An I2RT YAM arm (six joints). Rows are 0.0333 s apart.
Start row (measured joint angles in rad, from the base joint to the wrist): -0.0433 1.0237 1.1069 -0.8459 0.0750 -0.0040
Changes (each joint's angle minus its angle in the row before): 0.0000 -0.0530 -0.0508 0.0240 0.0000 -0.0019; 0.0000 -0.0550 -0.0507 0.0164 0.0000 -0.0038; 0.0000 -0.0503 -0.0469 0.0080 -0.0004 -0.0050; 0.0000 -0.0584 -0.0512 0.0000 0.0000 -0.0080; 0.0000 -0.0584 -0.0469 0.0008 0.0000 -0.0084; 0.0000 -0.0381 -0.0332 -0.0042 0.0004 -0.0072; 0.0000 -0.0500 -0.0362 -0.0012 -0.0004 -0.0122; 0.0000 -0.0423 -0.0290 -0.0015 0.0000 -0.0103; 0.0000 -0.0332 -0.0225 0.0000 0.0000 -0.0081; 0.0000 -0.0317 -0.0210 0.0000 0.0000 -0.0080; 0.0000 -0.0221 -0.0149 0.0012 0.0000 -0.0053; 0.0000 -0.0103 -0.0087 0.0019 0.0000 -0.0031; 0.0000 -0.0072 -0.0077 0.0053 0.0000 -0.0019; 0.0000 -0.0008 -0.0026 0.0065 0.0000 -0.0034; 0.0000 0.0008 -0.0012 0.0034 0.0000 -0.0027; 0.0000 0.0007 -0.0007 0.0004 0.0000 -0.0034; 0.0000 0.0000 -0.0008 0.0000 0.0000 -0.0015
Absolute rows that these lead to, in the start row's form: -0.0433 0.9707 1.0561 -0.8219 0.0750 -0.0059; -0.0433 0.9157 1.0054 -0.8055 0.0750 -0.0097; -0.0433 0.8654 0.9585 -0.7975 0.0746 -0.0147; -0.0433 0.8070 0.9073 -0.7975 0.0746 -0.0227; -0.0433 0.7486 0.8604 -0.7967 0.0746 -0.0311; -0.0433 0.7105 0.8272 -0.8009 0.0750 -0.0383; -0.0433 0.6605 0.7910 -0.8021 0.0746 -0.0505; -0.0433 0.6182 0.7620 -0.8036 0.0746 -0.0608; -0.0433 0.5850 0.7395 -0.8036 0.0746 -0.0689; -0.0433 0.5533 0.7185 -0.8036 0.0746 -0.0769; -0.0433 0.5312 0.7036 -0.8024 0.0746 -0.0822; -0.0433 0.5209 0.6949 -0.8005 0.0746 -0.0853; -0.0433 0.5137 0.6872 -0.7952 0.0746 -0.0872; -0.0433 0.5129 0.6846 -0.7887 0.0746 -0.0906; -0.0433 0.5137 0.6834 -0.7853 0.0746 -0.0933; -0.0433 0.5144 0.6827 -0.7849 0.0746 -0.0967; -0.0433 0.5144 0.6819 -0.7849 0.0746 -0.0982
